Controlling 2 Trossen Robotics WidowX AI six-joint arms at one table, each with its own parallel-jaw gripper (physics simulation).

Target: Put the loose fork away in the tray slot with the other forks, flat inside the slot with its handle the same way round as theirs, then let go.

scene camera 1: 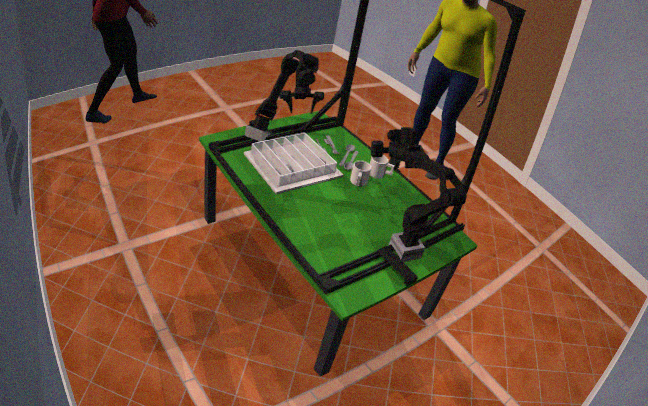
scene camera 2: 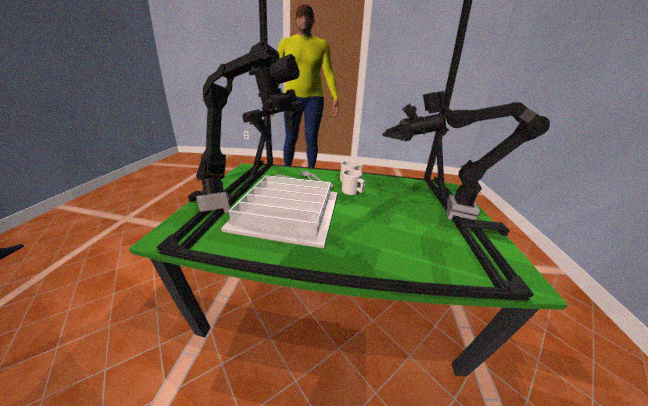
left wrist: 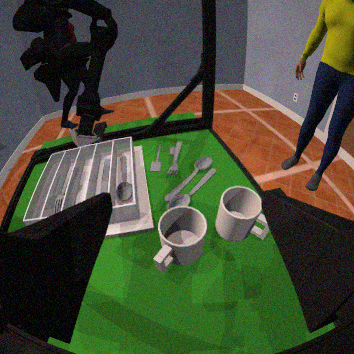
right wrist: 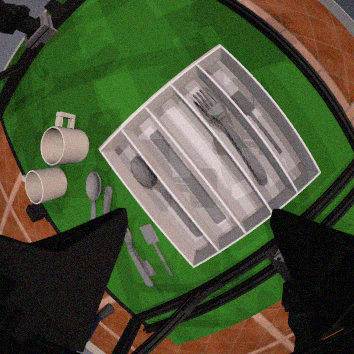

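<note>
The loose fork point(left wrist: 176, 156) point(right wrist: 134, 250) lies flat on the green table beside the tray point(scene camera 1: 307, 176) point(scene camera 2: 275, 226) point(right wrist: 172, 227); in the right wrist view my finger hides its tines. Dark forks point(right wrist: 232, 137) lie in the slot second from the right in the right wrist view, tines at the upper left and handles at the lower right. In the left wrist view both the loose fork's tines and the tray fork's tines point(left wrist: 58, 204) point to the near side. My right gripper point(scene camera 1: 301, 110) point(right wrist: 201, 217) is open and empty, high above the tray area. My left gripper point(scene camera 2: 389, 134) point(left wrist: 188, 199) is open and empty, above the table beyond the mugs.
A spatula-like utensil point(left wrist: 156, 164) point(right wrist: 149, 234) and a small block point(right wrist: 148, 268) lie beside the loose fork. Two spoons point(left wrist: 187, 181) point(left wrist: 200, 185) lie nearer two white mugs point(scene camera 1: 360, 174) point(scene camera 1: 380, 167). Other tray slots hold a spoon point(right wrist: 144, 172) and other dark utensils. Black frame posts rise behind.
</note>
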